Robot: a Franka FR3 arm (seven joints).
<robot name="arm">
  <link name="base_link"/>
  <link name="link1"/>
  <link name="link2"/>
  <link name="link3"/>
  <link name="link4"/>
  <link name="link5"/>
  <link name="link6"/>
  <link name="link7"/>
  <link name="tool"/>
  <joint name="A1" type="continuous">
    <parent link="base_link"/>
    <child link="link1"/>
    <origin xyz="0 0 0.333" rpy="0 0 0"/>
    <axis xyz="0 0 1"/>
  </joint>
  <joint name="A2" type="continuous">
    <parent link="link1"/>
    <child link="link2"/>
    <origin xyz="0 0 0" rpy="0 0 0"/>
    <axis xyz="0 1 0"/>
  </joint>
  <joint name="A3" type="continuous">
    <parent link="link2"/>
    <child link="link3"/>
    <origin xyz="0 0 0.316" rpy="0 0 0"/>
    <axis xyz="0 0 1"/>
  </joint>
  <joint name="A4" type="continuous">
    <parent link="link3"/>
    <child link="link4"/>
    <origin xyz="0.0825 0 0" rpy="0 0 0"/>
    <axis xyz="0 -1 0"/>
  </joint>
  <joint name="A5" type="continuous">
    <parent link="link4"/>
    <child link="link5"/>
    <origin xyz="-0.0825 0 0.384" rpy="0 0 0"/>
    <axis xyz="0 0 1"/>
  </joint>
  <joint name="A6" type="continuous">
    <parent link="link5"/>
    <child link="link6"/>
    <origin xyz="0 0 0" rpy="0 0 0"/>
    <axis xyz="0 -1 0"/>
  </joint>
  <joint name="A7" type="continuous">
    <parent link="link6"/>
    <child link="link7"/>
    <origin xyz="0.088 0 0" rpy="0 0 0"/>
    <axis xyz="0 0 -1"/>
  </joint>
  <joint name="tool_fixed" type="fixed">
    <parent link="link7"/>
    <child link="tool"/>
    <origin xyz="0 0 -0.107" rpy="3.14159 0 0"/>
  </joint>
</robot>
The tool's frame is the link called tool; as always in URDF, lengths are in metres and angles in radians. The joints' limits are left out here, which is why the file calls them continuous.
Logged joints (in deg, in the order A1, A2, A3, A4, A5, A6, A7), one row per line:
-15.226, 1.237, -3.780, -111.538, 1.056, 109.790, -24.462
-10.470, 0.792, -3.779, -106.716, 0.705, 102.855, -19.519
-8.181, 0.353, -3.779, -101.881, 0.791, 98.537, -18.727
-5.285, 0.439, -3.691, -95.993, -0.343, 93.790, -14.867
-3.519, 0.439, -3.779, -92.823, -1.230, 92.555, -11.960
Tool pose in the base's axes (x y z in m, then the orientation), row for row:
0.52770, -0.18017, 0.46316, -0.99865, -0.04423, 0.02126, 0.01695
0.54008, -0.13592, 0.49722, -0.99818, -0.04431, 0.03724, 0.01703
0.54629, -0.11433, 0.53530, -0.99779, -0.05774, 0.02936, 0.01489
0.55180, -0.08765, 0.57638, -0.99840, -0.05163, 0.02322, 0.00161
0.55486, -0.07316, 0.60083, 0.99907, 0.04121, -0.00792, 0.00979
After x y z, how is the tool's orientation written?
As a quaternion, x y z w.
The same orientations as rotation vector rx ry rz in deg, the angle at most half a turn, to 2 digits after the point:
-177.84, -7.88, 3.79
-177.75, -7.89, 6.63
-177.92, -10.30, 5.24
-179.53, -9.28, 4.18
178.72, 7.37, -1.42

